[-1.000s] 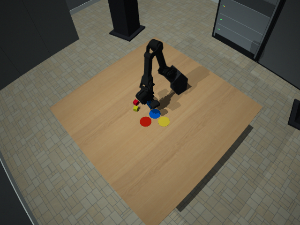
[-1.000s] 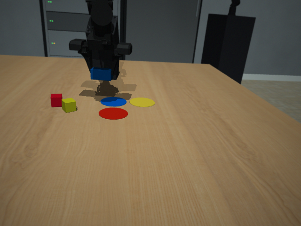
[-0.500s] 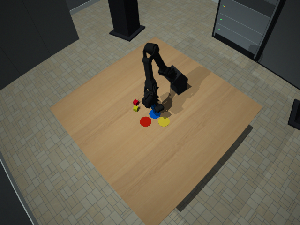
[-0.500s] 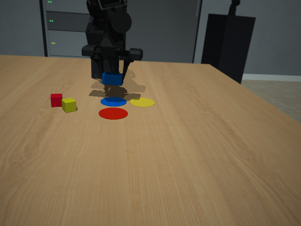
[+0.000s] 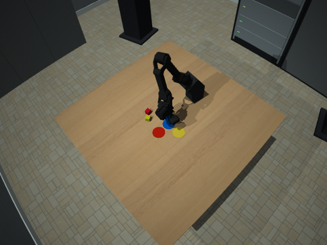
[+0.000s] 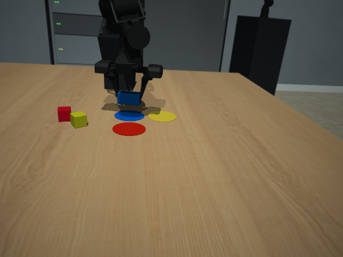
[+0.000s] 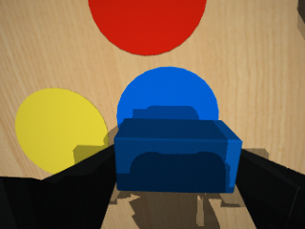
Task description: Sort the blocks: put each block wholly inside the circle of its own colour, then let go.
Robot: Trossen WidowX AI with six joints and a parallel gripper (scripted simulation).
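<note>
Now: the blue circle 9 cm below my hand. The rest, counted from my hand: yellow circle 10 cm to the left, 9 cm below, 2 cm ahead; red circle 10 cm ahead, 9 cm below, 2 cm to the right; blue block 4 cm below.
</note>
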